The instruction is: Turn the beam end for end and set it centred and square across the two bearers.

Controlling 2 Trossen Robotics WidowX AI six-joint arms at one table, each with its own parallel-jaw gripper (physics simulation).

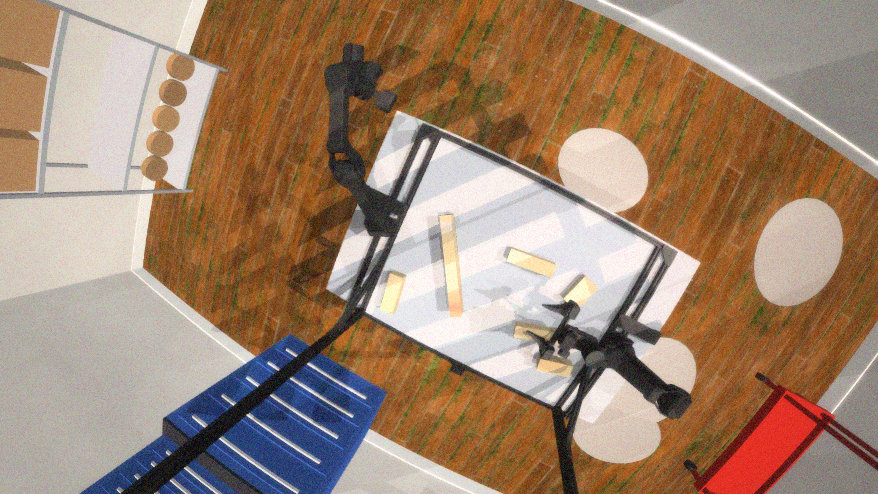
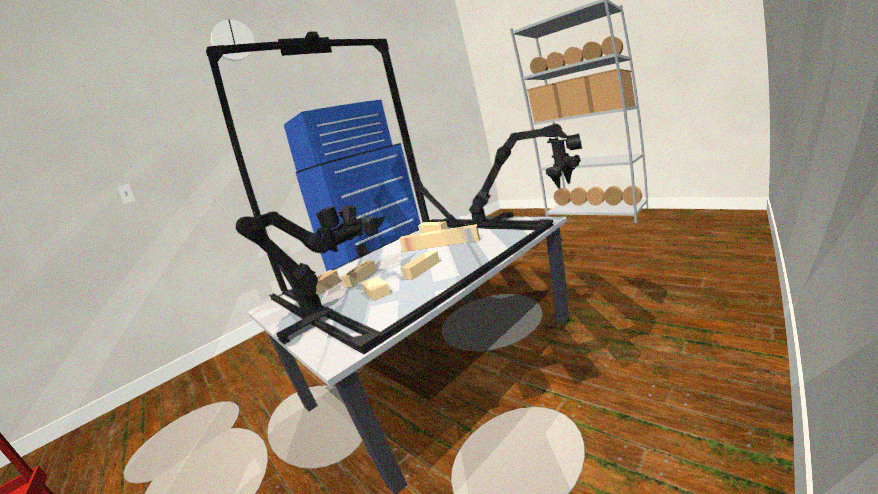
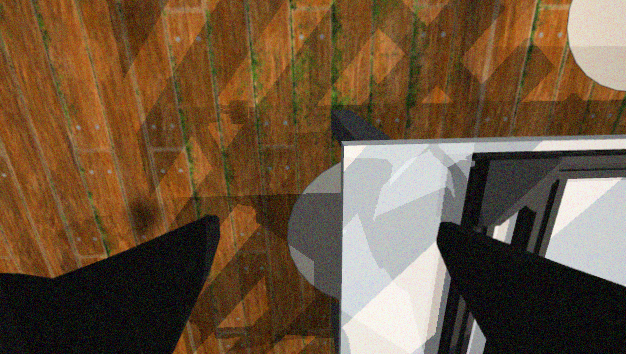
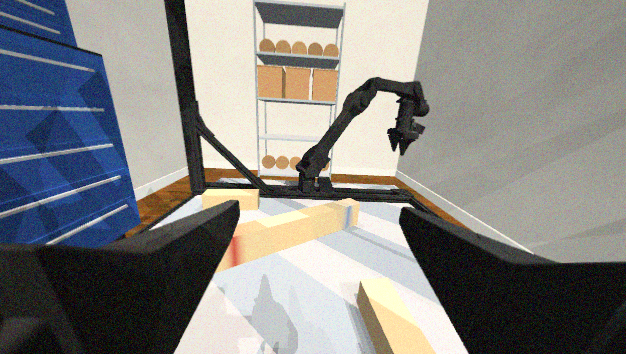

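Where they show: left gripper, fingertip midpoint: (image 1: 377,99) (image 2: 564,186) (image 3: 330,229) (image 4: 397,153); right gripper, fingertip midpoint: (image 1: 534,318) (image 2: 377,217) (image 4: 321,210); left arm's base, origin of the base link: (image 1: 388,225) (image 2: 479,222) (image 4: 306,190); right arm's base, origin of the base link: (image 1: 614,339) (image 2: 311,310).
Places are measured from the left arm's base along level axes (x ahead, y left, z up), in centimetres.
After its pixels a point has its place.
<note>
The long pale wooden beam (image 1: 450,264) @(y -1.2, x 26.0, z 4.4 cm) (image 2: 439,237) @(y -0.3, x 27.7, z 2.2 cm) (image 4: 290,225) @(y -3.3, x 29.5, z 3.5 cm) lies on the table, its red-banded end toward the frame-post side and its blue-banded end away. Several short wooden blocks lie apart from it: one block (image 1: 392,292) @(y -20.9, x 11.6, z 2.8 cm) (image 4: 230,199) @(y -21.4, x 13.9, z 1.6 cm) to its left, another block (image 1: 531,261) @(y 11.7, x 49.7, z 2.5 cm) (image 2: 420,264) @(y 13.7, x 52.2, z 1.5 cm) (image 4: 395,315) @(y 11.1, x 47.7, z 2.5 cm) to its right. I cannot tell which are the bearers. My left gripper (image 2: 563,184) @(y 38.7, x -17.5, z 11.8 cm) (image 3: 330,229) @(y 38.7, x -17.5, z 11.8 cm) (image 4: 397,153) @(y 38.7, x -17.5, z 11.8 cm) is open and empty, high beyond the table's edge. My right gripper (image 1: 537,319) @(y 0.1, x 55.7, z 20.5 cm) (image 2: 372,235) (image 4: 321,210) @(y 0.1, x 55.7, z 20.5 cm) is open and empty, raised above the blocks on its own side.
Three more blocks, a tilted-looking block (image 1: 579,290) @(y 10.3, x 69.4, z 1.9 cm) (image 2: 375,287) @(y 13.4, x 72.5, z 1.9 cm), a second block (image 1: 532,331) @(y -10.0, x 62.1, z 2.5 cm) (image 2: 359,273) @(y -7.9, x 65.8, z 1.2 cm) and a third block (image 1: 554,366) @(y -18.2, x 76.1, z 3.1 cm) (image 2: 328,280) @(y -16.6, x 75.5, z 1.2 cm), lie near the right arm. A black frame post (image 2: 402,116) @(y -34.0, x 3.1, z 59.4 cm) (image 4: 182,75) @(y -35.9, x 3.7, z 33.9 cm) rises from the table's edge. A blue cabinet (image 2: 362,184) stands behind.
</note>
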